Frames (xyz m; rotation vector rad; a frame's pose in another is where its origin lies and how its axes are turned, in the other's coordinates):
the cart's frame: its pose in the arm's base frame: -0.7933 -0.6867 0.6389 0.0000 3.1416 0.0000
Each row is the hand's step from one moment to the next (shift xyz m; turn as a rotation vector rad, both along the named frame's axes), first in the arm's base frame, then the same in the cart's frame.
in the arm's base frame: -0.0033 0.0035 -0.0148 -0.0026 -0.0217 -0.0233
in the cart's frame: 0.0033 0.0035 0.0148 0.0026 -0.0217 0.0233
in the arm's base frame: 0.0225 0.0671 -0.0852 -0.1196 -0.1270 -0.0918
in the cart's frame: -0.0225 0.0671 0.0852 0.1196 -0.1270 0.0918
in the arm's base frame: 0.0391 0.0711 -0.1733 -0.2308 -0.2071 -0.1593
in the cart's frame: -0.0391 0.0711 0.1733 0.2308 -0.2071 0.1593
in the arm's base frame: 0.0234 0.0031 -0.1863 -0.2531 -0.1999 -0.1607
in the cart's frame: -0.0234 0.0031 0.1863 0.2531 -0.1999 0.1607
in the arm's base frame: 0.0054 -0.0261 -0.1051 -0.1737 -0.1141 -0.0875
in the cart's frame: -0.0054 -0.0261 0.1051 0.1737 -0.1141 0.0875
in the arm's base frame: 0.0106 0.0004 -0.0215 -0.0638 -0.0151 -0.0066
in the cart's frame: -0.0106 0.0004 0.0215 0.0638 -0.0151 0.0066
